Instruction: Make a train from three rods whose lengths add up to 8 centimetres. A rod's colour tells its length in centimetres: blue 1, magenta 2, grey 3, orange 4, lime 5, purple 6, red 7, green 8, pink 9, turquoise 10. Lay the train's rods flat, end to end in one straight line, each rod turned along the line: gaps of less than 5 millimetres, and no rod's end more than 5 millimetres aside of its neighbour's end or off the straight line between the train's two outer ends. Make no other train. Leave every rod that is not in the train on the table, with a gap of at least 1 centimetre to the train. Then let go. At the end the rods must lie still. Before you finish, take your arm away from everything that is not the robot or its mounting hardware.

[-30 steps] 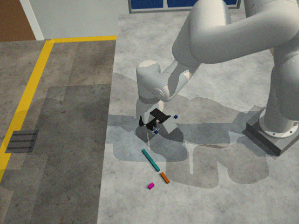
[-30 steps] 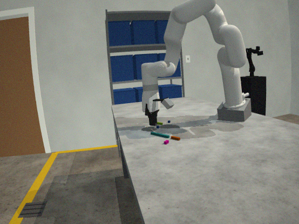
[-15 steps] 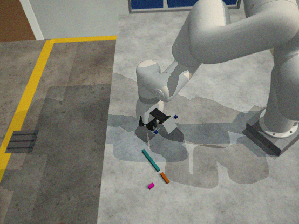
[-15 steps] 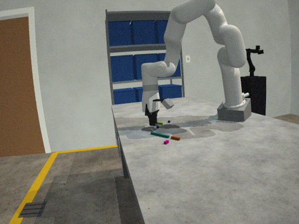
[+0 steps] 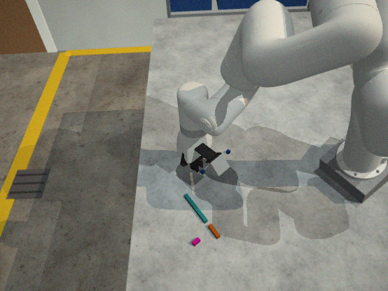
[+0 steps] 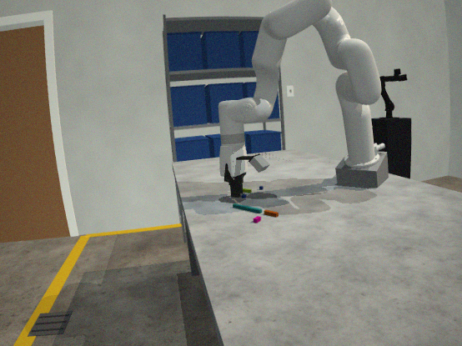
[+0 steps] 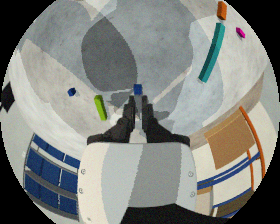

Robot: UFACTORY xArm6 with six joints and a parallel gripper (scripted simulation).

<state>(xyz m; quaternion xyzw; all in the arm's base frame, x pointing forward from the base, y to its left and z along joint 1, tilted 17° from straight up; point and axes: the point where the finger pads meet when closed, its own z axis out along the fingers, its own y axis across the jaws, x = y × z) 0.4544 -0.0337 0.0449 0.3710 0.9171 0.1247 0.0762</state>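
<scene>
The grey rod is 20 mm below my hand. From my hand the other things lie so: turquoise rod 140 mm to the left, 20 mm below; then orange rod 50 mm behind, 210 mm to the left, 20 mm below; then lime rod 40 mm behind, 50 mm to the right, 20 mm below.
</scene>
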